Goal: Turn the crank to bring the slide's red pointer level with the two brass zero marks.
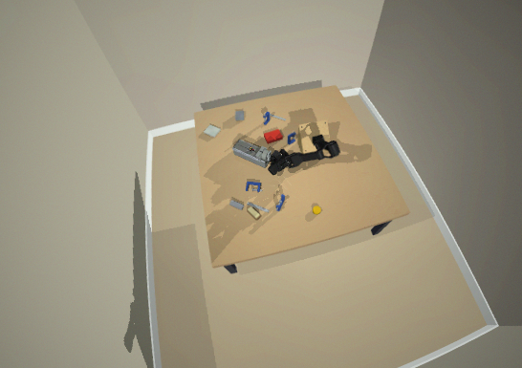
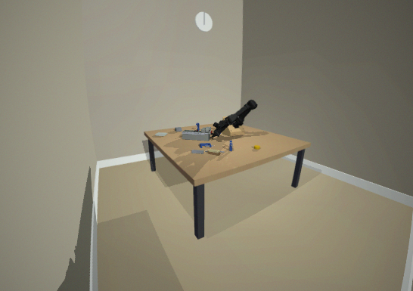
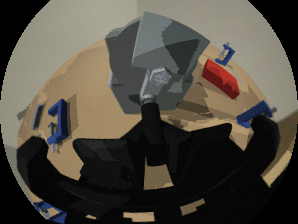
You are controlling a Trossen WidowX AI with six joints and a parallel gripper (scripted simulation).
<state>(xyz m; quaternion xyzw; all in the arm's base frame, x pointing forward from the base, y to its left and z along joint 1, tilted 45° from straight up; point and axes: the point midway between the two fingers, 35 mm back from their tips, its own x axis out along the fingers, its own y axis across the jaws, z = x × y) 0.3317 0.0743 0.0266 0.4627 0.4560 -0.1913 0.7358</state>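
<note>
My gripper tip is now 3 cm below the dark crank handle, 1 cm to the right of it and 1 cm past it. Round my gripper tip: red pointer (10 cm to the right, 10 cm ahead, 5 cm above); tan block (32 cm to the left, 19 cm ahead, 1 cm below); yellow disc (40 cm to the left, 19 cm behind, 2 cm below).
</note>
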